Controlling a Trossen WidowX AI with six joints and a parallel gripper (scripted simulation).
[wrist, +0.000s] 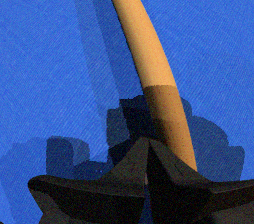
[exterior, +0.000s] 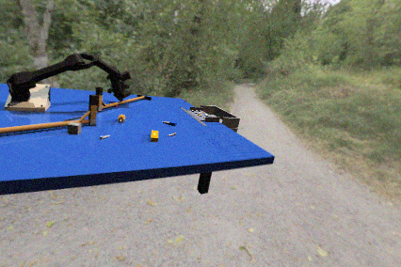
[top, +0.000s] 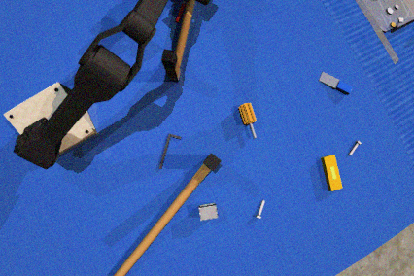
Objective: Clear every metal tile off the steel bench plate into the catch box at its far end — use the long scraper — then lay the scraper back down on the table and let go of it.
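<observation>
My gripper tip is now 50 mm below the long scraper and 20 mm short of it. Round my gripper tip: black hex key 370 mm to the right, 250 mm behind, 10 mm below; then red-handled tool 50 mm to the right, 40 mm behind, 10 mm below; then orange-handled tool 400 mm to the right, 50 mm behind.
</observation>
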